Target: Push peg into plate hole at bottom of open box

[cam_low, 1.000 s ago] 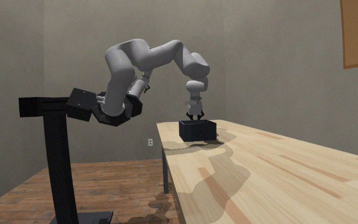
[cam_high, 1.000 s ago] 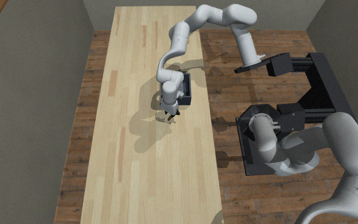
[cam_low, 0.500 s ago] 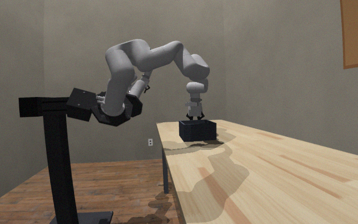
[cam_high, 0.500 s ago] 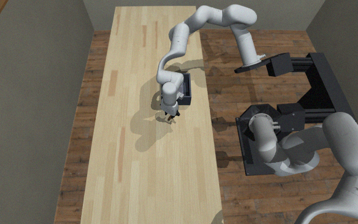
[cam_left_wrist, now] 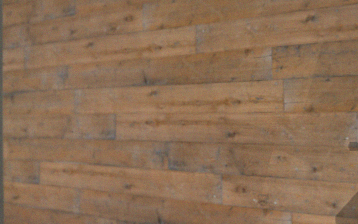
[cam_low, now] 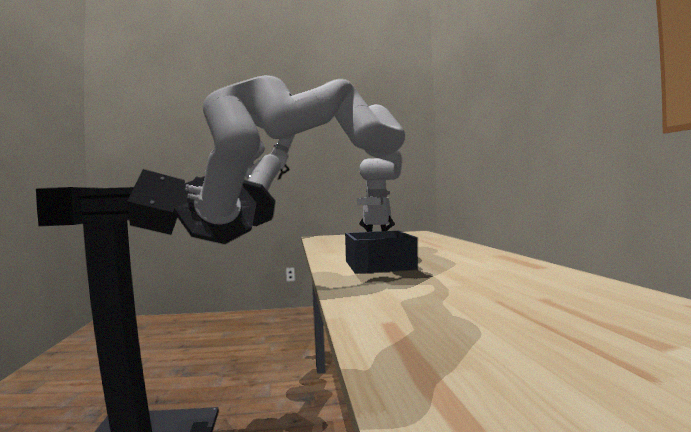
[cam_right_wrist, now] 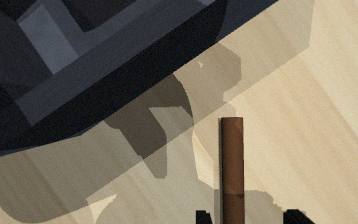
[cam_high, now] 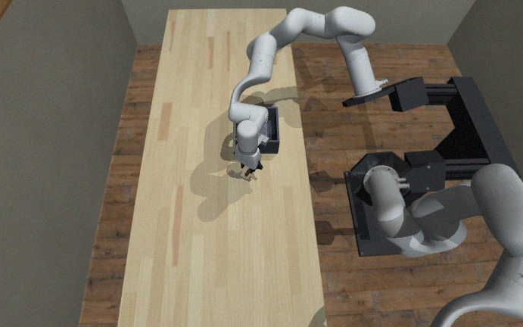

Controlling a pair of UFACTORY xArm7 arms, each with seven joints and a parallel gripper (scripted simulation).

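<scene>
Right now the brown peg is 1 cm behind my right hand, 2 cm to the right of it and 6 cm below it. From my right hand the other things lie so: dark box 3 cm behind, 20 cm to the right, 4 cm below; grey plate 3 cm behind, 20 cm to the right, 2 cm below.
</scene>
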